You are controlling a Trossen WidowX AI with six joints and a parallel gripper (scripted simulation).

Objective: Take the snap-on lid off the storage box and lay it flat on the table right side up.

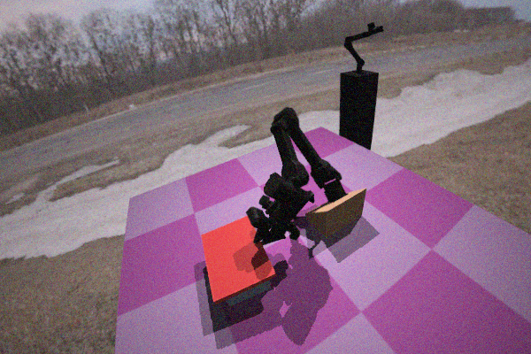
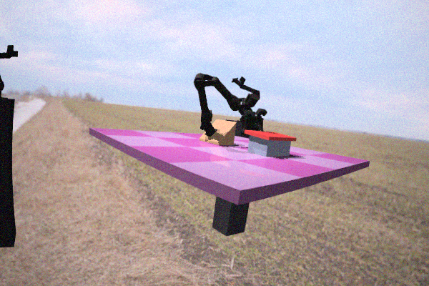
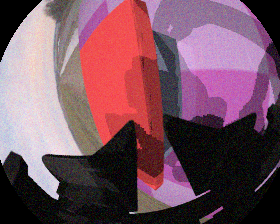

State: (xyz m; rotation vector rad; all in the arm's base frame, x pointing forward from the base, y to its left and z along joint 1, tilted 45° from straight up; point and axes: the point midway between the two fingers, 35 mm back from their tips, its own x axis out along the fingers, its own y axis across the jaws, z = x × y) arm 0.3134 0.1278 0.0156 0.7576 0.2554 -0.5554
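Now: gripper tip 80 mm short of the red lid. From my gripper tip the other things lie so: grey storage box (80 mm ahead, 50 mm below).
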